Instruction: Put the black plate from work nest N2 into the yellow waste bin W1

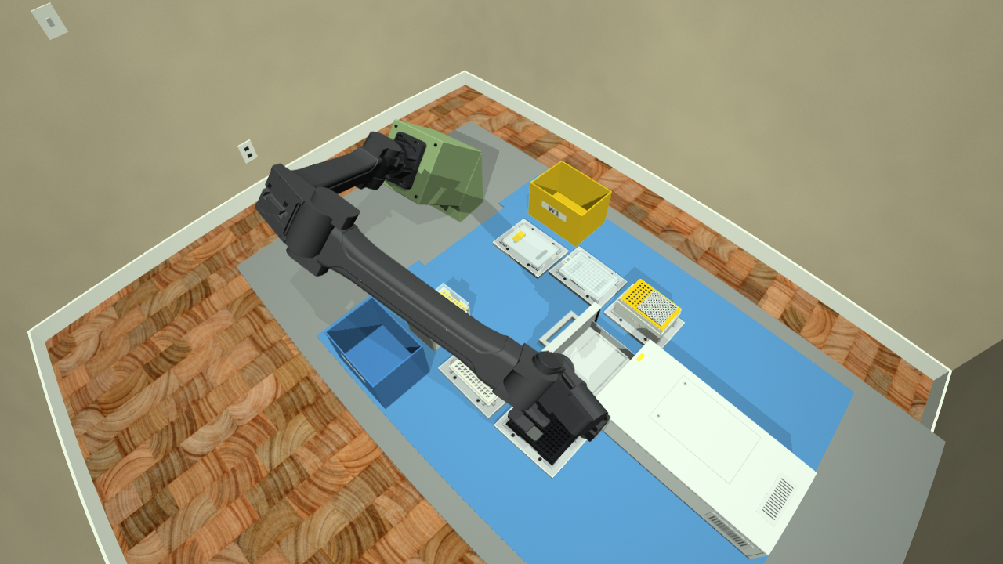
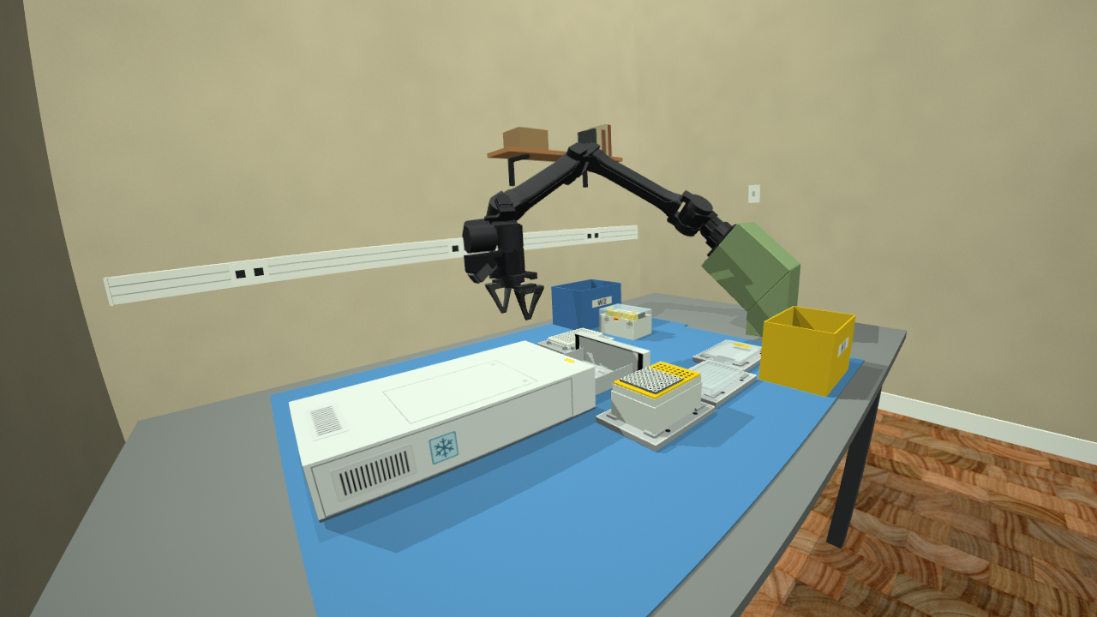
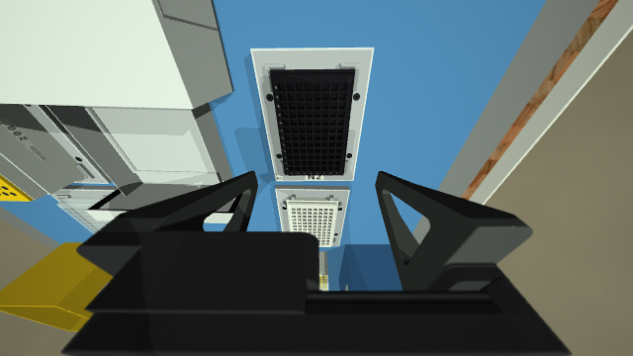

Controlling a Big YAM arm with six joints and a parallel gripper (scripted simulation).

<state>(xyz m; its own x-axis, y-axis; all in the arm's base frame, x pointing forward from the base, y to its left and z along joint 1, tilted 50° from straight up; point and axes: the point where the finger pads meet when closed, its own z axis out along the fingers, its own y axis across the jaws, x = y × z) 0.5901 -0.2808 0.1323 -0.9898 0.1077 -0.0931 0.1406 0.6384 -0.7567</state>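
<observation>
My hand is 100 mm above the black plate. Round my hand: drawer: 40 mm ahead, 190 mm to the left, 80 mm below; white well plate: 180 mm behind, 30 mm to the left, 100 mm below; work nest N2: 110 mm below.
</observation>
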